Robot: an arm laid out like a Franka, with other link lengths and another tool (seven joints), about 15 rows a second.
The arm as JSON. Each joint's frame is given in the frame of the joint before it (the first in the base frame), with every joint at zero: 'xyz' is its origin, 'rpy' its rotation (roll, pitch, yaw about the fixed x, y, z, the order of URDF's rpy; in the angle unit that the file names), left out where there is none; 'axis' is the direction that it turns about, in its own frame. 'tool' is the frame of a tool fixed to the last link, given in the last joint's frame.
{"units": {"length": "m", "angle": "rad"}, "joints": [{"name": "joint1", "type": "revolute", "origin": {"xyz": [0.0, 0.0, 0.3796]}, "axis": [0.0, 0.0, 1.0]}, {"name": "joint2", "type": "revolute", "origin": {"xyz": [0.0, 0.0, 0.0], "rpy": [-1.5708, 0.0, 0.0]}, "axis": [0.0, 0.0, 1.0]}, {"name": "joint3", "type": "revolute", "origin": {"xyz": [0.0, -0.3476, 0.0], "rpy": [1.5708, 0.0, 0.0]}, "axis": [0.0, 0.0, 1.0]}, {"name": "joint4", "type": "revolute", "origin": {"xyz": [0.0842, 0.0, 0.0], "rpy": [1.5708, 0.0, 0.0]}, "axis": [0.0, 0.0, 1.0]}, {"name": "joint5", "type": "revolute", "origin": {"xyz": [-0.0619, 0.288, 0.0], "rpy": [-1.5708, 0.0, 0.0]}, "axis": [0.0, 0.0, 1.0]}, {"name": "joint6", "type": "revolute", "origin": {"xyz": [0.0, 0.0, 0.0], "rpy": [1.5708, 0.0, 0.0]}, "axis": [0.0, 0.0, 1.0]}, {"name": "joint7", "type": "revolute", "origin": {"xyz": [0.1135, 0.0, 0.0], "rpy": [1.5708, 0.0, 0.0]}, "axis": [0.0, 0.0, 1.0]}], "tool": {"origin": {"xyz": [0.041, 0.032, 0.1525], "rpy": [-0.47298, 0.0, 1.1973]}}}
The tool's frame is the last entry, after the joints.
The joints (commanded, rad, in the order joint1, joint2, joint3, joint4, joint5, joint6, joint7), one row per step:
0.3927 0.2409 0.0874 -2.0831 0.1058 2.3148 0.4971
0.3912 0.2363 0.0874 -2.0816 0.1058 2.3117 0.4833
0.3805 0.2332 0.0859 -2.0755 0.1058 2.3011 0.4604
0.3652 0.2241 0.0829 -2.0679 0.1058 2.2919 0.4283
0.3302 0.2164 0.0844 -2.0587 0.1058 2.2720 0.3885
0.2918 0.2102 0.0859 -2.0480 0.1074 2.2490 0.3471
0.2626 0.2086 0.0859 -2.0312 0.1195 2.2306 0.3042
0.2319 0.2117 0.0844 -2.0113 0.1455 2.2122 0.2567
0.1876 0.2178 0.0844 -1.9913 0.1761 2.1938 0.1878
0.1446 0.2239 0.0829 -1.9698 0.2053 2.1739 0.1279
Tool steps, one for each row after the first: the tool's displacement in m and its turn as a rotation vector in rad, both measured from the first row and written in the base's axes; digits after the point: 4 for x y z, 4 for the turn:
0.0007 -0.0002 0.0027 0.0019 -0.0039 0.0125
0.0042 -0.0052 0.0054 0.0025 -0.0046 0.0240
0.0095 -0.0128 0.0122 0.0064 -0.0145 0.0385
0.0167 -0.0285 0.0174 0.0078 -0.0151 0.0464
0.0237 -0.0460 0.0220 0.0097 -0.0124 0.0517
0.0311 -0.0585 0.0268 0.0215 -0.0131 0.0591
0.0392 -0.0719 0.0299 0.0439 -0.0105 0.0599
0.0490 -0.0911 0.0315 0.0716 -0.0087 0.0675
0.0580 -0.1110 0.0336 0.0988 -0.0089 0.0677

